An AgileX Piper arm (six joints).
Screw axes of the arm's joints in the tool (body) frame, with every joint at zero. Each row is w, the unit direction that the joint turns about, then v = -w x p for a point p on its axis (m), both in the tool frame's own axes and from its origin. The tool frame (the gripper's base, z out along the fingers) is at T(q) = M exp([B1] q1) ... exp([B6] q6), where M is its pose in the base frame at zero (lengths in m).
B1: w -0.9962 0 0.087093 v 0 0.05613 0
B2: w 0 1 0 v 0.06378 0 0.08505
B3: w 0 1 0 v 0.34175 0 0.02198
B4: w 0 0 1 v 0 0 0
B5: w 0 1 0 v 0.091 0 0
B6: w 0 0 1 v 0 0 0
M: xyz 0.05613 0 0.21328 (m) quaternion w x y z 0.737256 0 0.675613 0
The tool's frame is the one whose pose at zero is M.
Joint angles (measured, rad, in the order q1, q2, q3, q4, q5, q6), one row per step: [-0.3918 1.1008 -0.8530 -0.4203 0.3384 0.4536]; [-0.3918 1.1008 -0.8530 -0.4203 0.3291 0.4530]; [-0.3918 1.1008 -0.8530 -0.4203 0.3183 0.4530]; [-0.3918 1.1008 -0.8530 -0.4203 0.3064 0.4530]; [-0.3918 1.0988 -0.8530 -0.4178 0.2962 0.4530]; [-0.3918 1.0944 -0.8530 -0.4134 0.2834 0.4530]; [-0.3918 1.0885 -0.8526 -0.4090 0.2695 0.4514]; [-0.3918 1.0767 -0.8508 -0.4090 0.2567 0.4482]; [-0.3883 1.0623 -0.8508 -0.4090 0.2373 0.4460]
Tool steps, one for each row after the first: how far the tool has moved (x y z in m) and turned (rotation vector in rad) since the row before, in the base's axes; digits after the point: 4 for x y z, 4 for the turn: [0.0005 0.0002 0.0007 -0.0031 -0.0078 0.0040]; [0.0006 0.0002 0.0008 -0.0031 -0.0094 0.0044]; [0.0006 0.0002 0.0009 -0.0034 -0.0103 0.0048]; [0.0001 0.0004 0.0012 -0.0014 -0.0117 0.0037]; [-0.0002 0.0007 0.0020 -0.0014 -0.0169 0.0044]; [-0.0005 0.0008 0.0023 -0.0035 -0.0181 0.0055]; [-0.0019 0.0013 0.0032 -0.0102 -0.0189 0.0062]; [-0.0018 0.0024 0.0049 -0.0131 -0.0292 0.0119]
